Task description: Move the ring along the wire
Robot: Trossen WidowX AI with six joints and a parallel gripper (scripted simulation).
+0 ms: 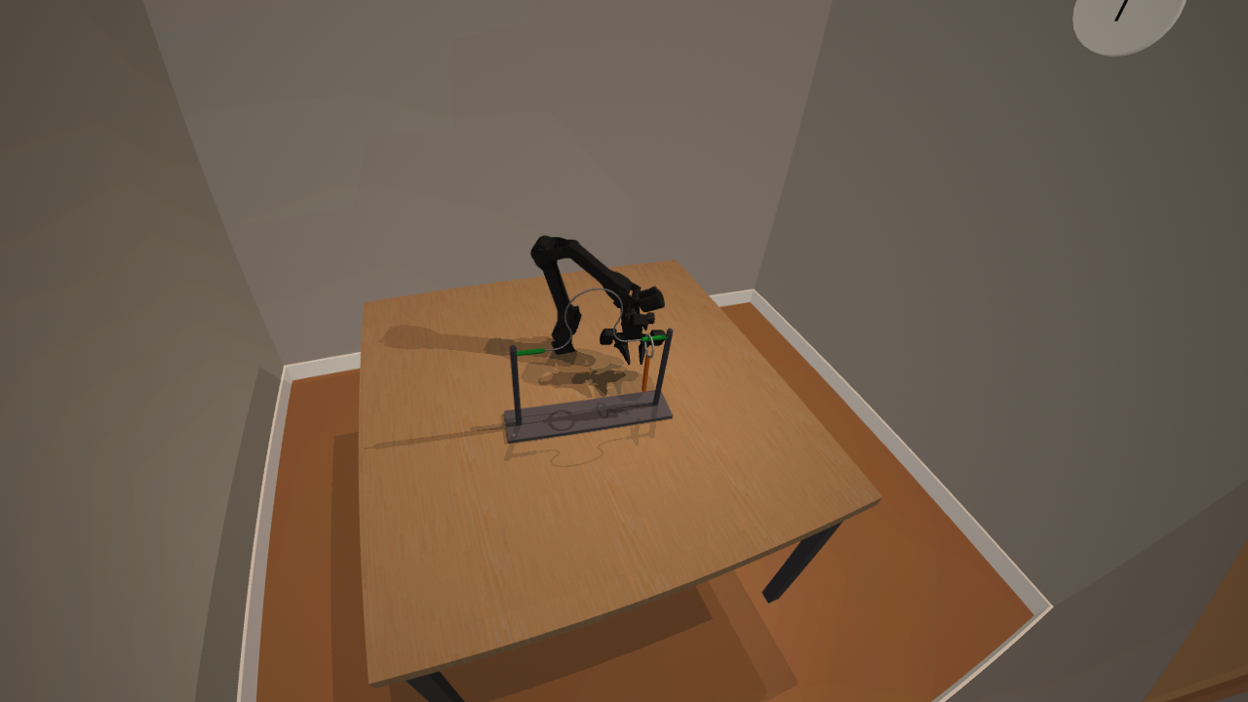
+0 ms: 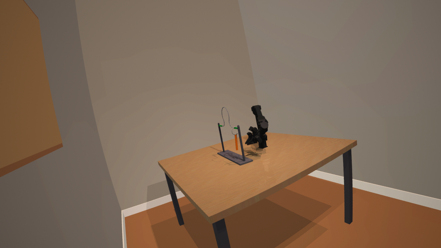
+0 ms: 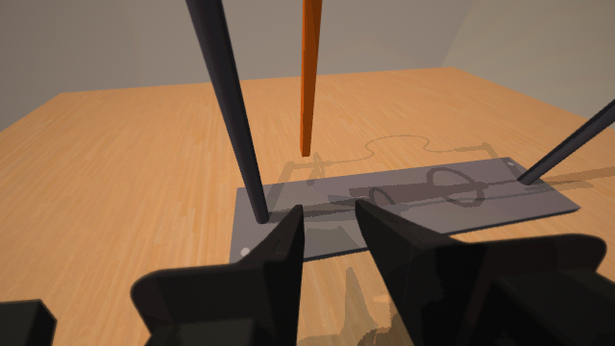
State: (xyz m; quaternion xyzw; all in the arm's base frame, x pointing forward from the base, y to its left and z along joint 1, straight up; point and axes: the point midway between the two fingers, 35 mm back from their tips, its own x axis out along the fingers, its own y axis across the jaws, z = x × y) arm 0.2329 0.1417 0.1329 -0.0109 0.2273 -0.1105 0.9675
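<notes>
The ring with orange handle lies 70 mm ahead of my gripper tip, 10 mm to the right of it and 80 mm above it.
</notes>
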